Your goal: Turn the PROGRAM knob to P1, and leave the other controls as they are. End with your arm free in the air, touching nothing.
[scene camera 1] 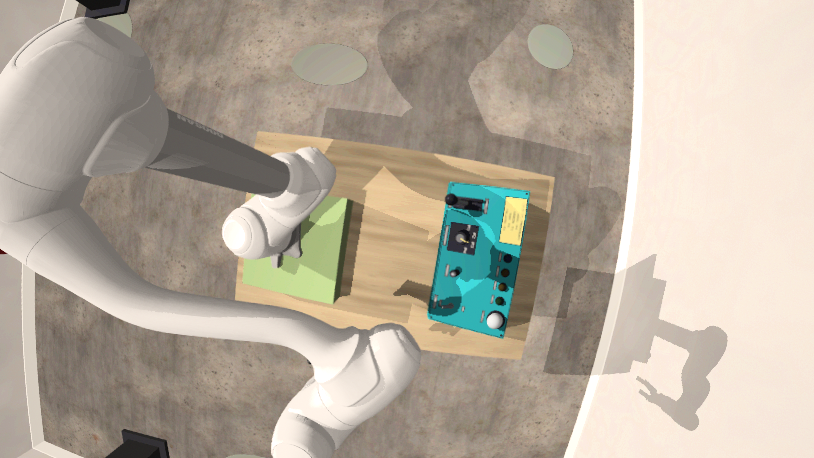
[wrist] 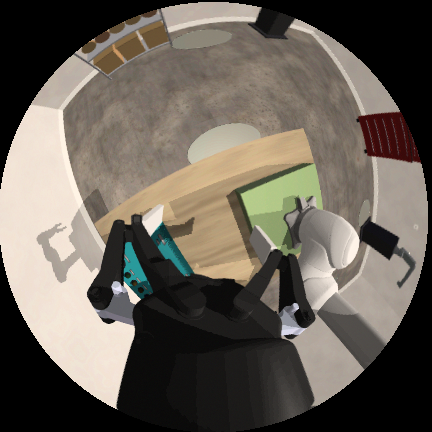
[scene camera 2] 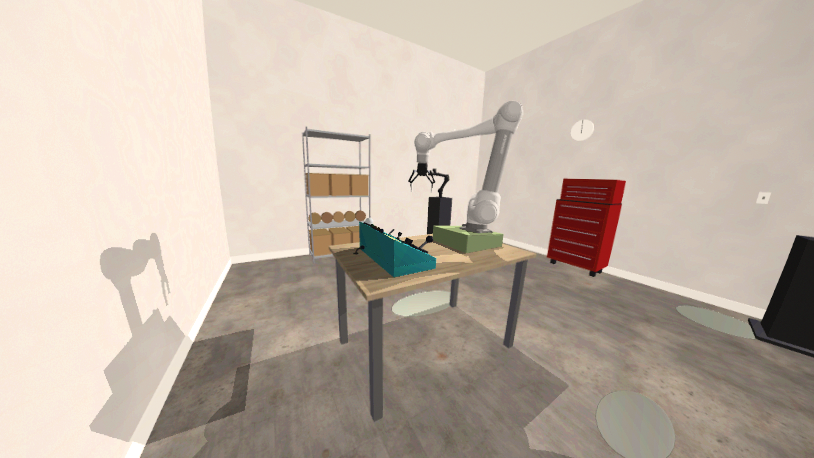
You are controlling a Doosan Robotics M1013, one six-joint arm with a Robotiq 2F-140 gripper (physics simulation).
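Pixels of known places: gripper, fingertip midpoint: (wrist: 208,223) (scene camera 2: 421,192); arm's base, origin of the base link: (wrist: 303,222) (scene camera 2: 475,230).
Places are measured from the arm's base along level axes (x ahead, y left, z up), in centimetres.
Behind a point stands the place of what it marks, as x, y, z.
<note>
The teal console (scene camera 1: 477,296) {70.2, -18.4, 3.2} (scene camera 2: 376,250) {82.3, -2.9, -2.7} (wrist: 176,256) {56.4, -11.8, -4.2} stands on the table. Its rotary knob (scene camera 1: 461,237) {63.3, 1.3, 2.4}, taken as PROGRAM, sits on a black square plate in scene camera 1. The knob's pale pointer is angled toward the lower right; the small markings around it are too blurred to read. The knob is not discernible in the wrist view, where a finger covers part of the console. My gripper (scene camera 2: 421,188) {30.2, -29.7, 26.6} (wrist: 208,223) {30.2, -29.7, 26.6} is open and empty, high in the air above table height, with its fingers pointing down. It is apart from the console, and the arm hides it in scene camera 1.
The console also bears a black ball lever (scene camera 1: 451,199) {58.6, 13.4, 6.4}, a small toggle (scene camera 1: 455,272) {61.9, -10.3, 3.6}, a small switch (scene camera 1: 445,305) {59.6, -22.2, 2.1}, several dark round buttons (scene camera 1: 504,272) {77.2, -9.0, 8.4} and a white dome (scene camera 1: 494,320) {74.6, -24.3, 11.1}. The arm's base stands on a green block (scene camera 1: 324,273) {17.6, -13.8, 1.1} (scene camera 2: 481,242) {11.1, 13.5, -4.3} (wrist: 265,200) {13.5, -17.9, 0.7} on the wooden table (scene camera 1: 387,262) {38.6, -10.1, -10.1}.
</note>
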